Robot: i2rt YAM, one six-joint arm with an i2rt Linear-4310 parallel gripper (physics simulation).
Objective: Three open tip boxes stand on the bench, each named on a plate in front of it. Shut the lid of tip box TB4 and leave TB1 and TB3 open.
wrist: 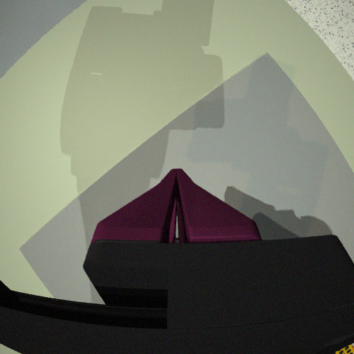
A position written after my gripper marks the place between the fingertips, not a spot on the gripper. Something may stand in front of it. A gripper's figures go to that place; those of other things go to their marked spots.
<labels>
My gripper (176,177): 0.13 m from the lens. A grey mat (254,142): 0.27 m from the lens.
</labels>
